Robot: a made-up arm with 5 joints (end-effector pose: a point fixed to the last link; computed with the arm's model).
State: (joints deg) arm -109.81 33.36 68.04 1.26 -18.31
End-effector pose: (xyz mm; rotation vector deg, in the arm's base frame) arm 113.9 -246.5 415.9 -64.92 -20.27 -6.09
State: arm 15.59 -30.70 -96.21 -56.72 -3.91
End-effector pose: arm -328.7 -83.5 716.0 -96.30 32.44 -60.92
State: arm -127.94 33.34 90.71 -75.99 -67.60
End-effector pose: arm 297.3 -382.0 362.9 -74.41 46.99 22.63
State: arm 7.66 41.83 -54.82 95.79 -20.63
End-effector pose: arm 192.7 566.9 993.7 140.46 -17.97 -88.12
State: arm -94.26 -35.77 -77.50 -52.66 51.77
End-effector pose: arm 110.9 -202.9 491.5 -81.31 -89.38 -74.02
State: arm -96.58 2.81 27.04 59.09 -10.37
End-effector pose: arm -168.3 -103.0 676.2 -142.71 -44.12 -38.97
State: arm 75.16 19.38 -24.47 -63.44 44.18
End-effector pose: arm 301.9 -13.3 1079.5 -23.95 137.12 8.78
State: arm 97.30 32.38 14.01 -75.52 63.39
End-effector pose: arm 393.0 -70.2 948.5 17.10 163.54 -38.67
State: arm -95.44 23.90 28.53 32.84 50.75
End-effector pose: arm -72.1 30.9 516.2 -83.62 -45.24 24.56
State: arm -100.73 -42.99 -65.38 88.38 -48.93
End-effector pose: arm 179.8 -99.6 340.7 29.91 5.59 77.87
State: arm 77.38 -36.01 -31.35 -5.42 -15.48
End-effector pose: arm 236.1 -329.4 830.3 -94.40 54.49 82.96
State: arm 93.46 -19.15 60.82 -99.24 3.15
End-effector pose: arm -9.2 -462.6 685.0 -47.76 -113.83 -51.30
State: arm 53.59 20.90 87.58 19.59 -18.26
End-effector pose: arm -177.8 -211.9 754.1 21.79 76.03 67.96
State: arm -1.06 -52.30 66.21 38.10 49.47
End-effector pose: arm 406.2 -312.5 662.1 -5.46 -28.55 130.83
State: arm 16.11 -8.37 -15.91 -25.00 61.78
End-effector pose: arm -19.0 -75.5 901.8 -30.34 44.37 40.40
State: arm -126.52 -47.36 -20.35 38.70 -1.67
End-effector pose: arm -115.5 -149.7 606.5 105.91 31.12 95.22
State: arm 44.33 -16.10 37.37 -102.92 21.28
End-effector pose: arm -0.9 -377.1 826.8 30.31 151.68 19.62
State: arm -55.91 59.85 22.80 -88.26 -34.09
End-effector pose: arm -436.5 378.3 706.7 40.15 105.90 4.38
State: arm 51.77 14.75 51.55 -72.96 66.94
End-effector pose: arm -9.6 -162.2 899.3 69.62 113.20 -23.77
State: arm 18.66 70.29 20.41 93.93 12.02
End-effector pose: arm 270.2 224.6 1101.4 -58.65 39.30 67.73
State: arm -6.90 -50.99 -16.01 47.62 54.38
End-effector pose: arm 70.5 -212.3 756.8 -110.98 -29.63 103.92
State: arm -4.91 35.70 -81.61 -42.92 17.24
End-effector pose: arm -129.5 512.3 939.6 -95.80 87.45 -60.65
